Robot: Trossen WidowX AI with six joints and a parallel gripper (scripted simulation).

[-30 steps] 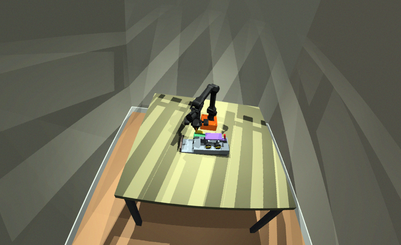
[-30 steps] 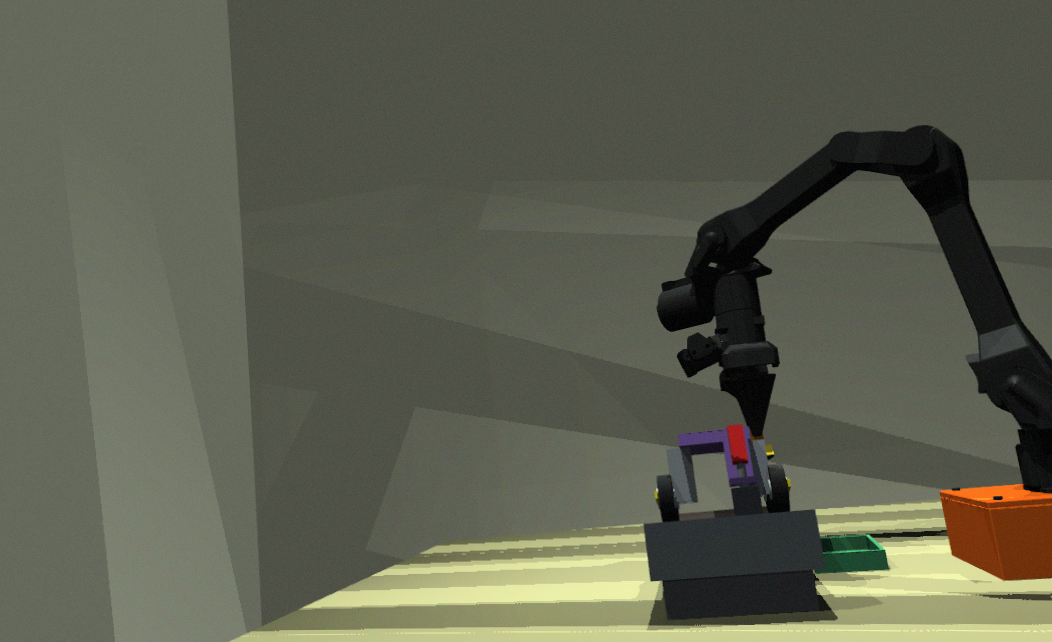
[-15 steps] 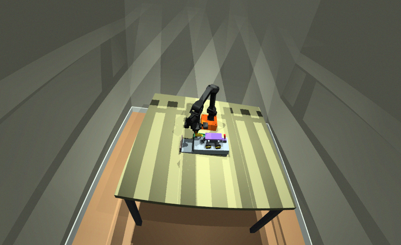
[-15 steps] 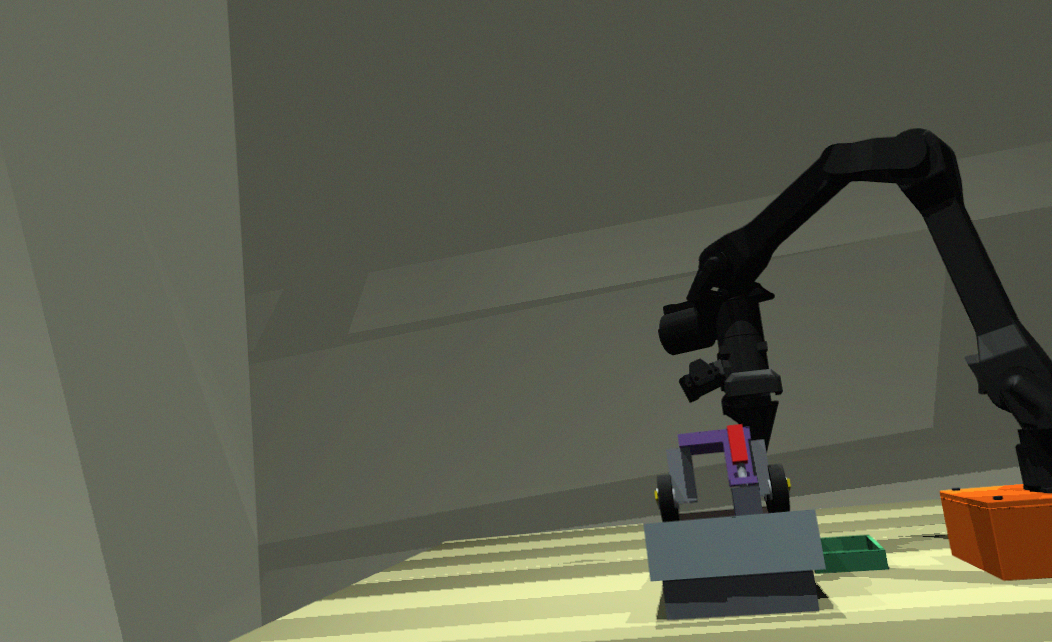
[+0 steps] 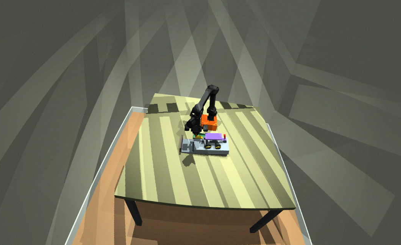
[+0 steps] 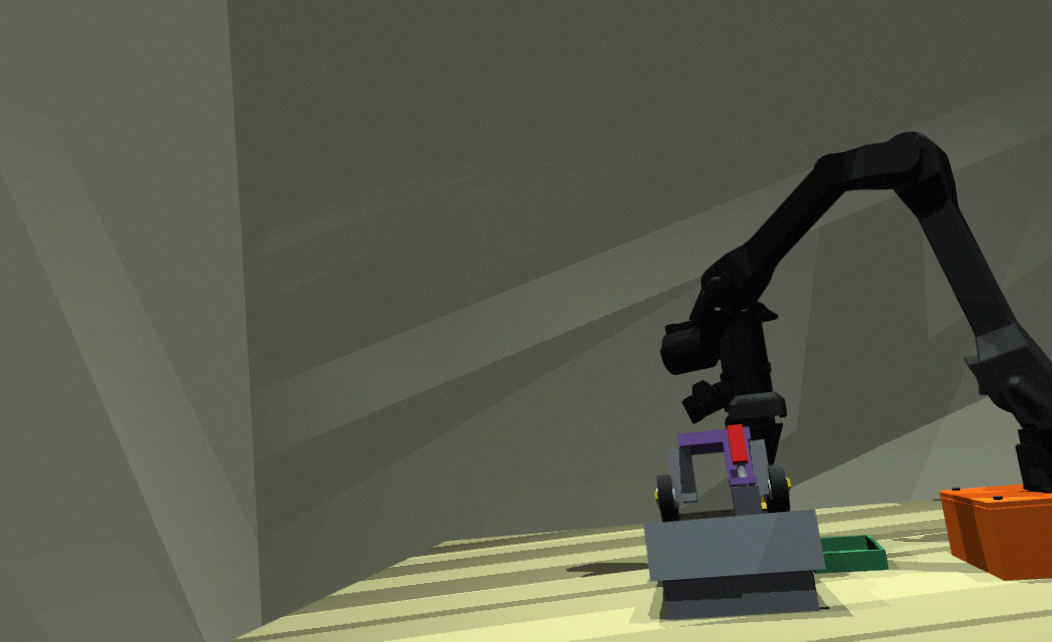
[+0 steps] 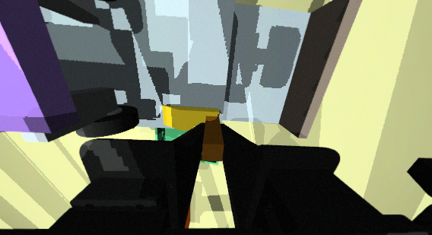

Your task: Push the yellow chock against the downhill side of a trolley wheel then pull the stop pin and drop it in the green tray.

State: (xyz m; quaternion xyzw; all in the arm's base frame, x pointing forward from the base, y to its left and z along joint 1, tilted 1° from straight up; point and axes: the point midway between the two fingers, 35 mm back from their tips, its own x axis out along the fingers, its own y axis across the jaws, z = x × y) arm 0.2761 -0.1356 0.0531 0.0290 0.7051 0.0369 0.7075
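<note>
The red-headed stop pin lies 240 mm to the left of my gripper tip, 40 mm above it and 30 mm ahead of it. Also, from my gripper tip: yellow chock: 20 mm to the left, 10 mm below; then brown end wall: 110 mm to the right, 60 mm below, 60 mm ahead; then trolley: 140 mm to the left, 50 mm ahead, 20 mm above.
</note>
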